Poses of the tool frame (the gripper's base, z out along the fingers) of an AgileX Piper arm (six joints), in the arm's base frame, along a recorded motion.
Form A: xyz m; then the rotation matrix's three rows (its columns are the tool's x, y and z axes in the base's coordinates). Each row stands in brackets.
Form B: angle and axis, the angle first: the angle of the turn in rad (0 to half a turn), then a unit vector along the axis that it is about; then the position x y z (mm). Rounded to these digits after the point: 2 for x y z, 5 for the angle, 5 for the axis.
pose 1, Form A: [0.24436 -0.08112 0.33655], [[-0.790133 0.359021 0.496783], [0.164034 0.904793 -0.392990], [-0.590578 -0.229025 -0.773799]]
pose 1, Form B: 2.54913 0.14682 0.97363 -0.17459 244.36 -81.12 336.55
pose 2, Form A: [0.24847 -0.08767 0.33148], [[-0.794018 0.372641 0.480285], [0.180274 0.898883 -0.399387], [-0.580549 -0.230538 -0.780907]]
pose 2, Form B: 2.56444 0.15473 0.97210 -0.17628 248.47 -87.67 331.48
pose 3, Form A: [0.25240 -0.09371 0.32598], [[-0.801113 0.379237 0.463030], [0.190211 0.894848 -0.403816], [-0.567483 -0.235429 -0.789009]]
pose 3, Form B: 2.58231 0.15868 0.97113 -0.17813 252.40 -93.71 325.98
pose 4, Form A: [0.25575 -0.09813 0.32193], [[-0.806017 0.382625 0.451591], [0.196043 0.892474 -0.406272], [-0.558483 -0.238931 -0.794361]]
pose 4, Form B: 2.59433 0.16080 0.97057 -0.17928 255.75 -98.13 321.93
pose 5, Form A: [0.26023 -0.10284 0.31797], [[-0.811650 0.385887 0.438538], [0.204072 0.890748 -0.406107], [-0.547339 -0.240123 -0.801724]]
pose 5, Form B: 2.60864 0.16335 0.97021 -0.17893 260.23 -102.84 317.97
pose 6, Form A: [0.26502 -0.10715 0.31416], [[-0.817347 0.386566 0.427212], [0.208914 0.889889 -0.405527], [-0.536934 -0.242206 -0.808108]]
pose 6, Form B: 2.62152 0.16433 0.97008 -0.17874 265.02 -107.15 314.16
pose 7, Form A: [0.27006 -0.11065 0.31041], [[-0.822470 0.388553 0.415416], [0.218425 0.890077 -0.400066], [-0.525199 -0.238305 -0.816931]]
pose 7, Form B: 2.63553 0.16686 0.97024 -0.17549 270.06 -110.65 310.41
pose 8, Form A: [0.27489 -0.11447 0.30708], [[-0.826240 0.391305 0.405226], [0.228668 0.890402 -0.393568], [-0.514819 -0.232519 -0.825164]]
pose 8, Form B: 2.64771 0.16987 0.97042 -0.17154 274.89 -114.47 307.08
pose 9, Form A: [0.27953 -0.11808 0.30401], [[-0.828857 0.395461 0.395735], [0.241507 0.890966 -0.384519], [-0.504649 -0.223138 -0.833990]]
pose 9, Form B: 2.65931 0.17398 0.97066 -0.16597 279.53 -118.08 304.01
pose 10, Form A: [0.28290 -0.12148 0.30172], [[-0.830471 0.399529 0.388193], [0.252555 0.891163 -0.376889], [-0.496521 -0.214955 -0.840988]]
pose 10, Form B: 2.66847 0.17769 0.97078 -0.16127 282.90 -121.48 301.72
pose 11, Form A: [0.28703 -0.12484 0.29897], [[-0.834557 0.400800 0.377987], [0.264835 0.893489 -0.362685], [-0.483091 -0.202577 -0.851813]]
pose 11, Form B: 2.68247 0.18064 0.97151 -0.15340 287.03 -124.84 298.97
